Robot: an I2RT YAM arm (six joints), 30 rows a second.
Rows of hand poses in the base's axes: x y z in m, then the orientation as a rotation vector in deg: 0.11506 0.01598 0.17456 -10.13 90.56 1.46; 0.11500 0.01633 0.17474 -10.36 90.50 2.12; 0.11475 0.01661 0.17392 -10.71 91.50 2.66; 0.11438 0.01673 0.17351 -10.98 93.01 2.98; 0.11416 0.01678 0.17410 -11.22 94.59 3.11; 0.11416 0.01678 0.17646 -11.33 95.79 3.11; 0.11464 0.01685 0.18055 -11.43 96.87 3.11; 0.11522 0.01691 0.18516 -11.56 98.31 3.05; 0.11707 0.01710 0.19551 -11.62 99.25 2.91; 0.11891 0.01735 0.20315 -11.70 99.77 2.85
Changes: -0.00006 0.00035 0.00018 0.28 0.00 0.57; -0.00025 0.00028 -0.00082 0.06 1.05 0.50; -0.00037 0.00012 -0.00041 -0.06 1.54 0.27; -0.00022 0.00005 0.00059 -0.17 1.59 0.13; 0.00000 0.00000 0.00236 -0.15 1.20 -0.01; 0.00048 0.00007 0.00409 -0.13 1.08 0.00; 0.00058 0.00006 0.00461 -0.22 1.43 -0.04; 0.00185 0.00019 0.01035 -0.19 0.92 -0.10; 0.00184 0.00025 0.00764 -0.12 0.51 -0.01
